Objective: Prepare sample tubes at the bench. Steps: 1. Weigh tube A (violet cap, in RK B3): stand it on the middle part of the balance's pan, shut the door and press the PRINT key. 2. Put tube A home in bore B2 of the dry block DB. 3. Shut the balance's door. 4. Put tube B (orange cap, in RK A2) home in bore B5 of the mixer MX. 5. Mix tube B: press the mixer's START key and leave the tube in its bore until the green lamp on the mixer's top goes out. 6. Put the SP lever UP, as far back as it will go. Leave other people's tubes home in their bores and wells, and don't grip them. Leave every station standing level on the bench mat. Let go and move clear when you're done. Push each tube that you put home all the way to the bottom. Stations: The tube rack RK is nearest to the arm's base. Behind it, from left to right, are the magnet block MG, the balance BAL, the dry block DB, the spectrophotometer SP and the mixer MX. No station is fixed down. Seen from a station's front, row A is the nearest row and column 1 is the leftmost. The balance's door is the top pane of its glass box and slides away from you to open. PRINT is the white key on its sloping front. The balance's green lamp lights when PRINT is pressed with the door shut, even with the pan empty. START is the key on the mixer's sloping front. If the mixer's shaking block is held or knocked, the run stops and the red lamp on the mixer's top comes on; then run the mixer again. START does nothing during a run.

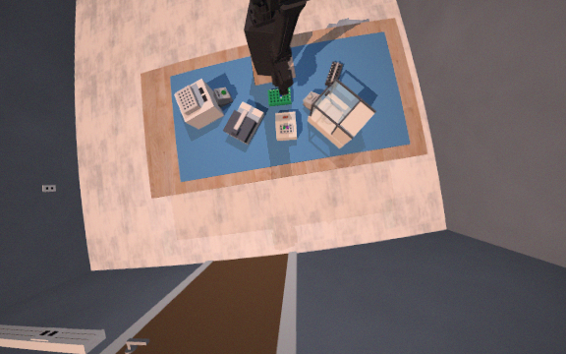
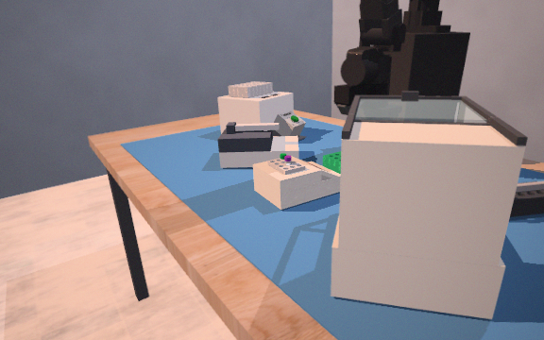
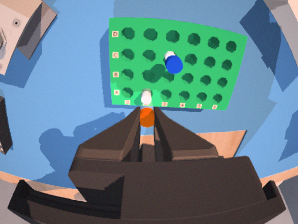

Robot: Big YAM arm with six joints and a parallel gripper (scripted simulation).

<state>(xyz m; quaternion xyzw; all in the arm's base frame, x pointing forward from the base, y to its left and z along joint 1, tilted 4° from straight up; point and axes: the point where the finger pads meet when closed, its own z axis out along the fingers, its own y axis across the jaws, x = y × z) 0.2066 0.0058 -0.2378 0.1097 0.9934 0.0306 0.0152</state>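
Right now the blue-capped tube is 40 mm below my hand, 30 mm to the right of it and 30 mm ahead of it. Also, from my hand: dry block 200 mm ahead, 60 mm to the right, 40 mm below; rack 50 mm below, 40 mm to the right, 20 mm ahead; orange-capped tube 20 mm below.
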